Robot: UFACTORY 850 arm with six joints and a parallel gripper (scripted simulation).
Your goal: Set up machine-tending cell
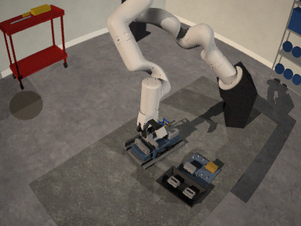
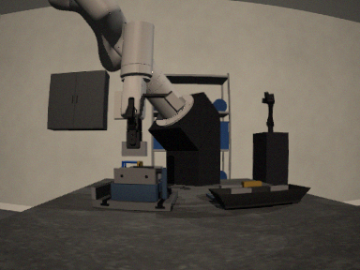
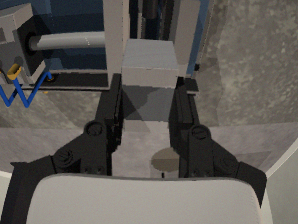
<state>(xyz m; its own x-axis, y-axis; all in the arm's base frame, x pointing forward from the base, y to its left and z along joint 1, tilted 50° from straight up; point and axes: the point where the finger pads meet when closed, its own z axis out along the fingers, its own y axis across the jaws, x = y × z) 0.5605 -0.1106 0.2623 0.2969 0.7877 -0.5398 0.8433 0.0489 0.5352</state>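
Right now my hand is 130 mm above the vise, 70 mm past it and 30 mm to the right of it. The rest, counted from my hand: brass blank (380 mm to the left, 140 mm below, 90 mm behind).
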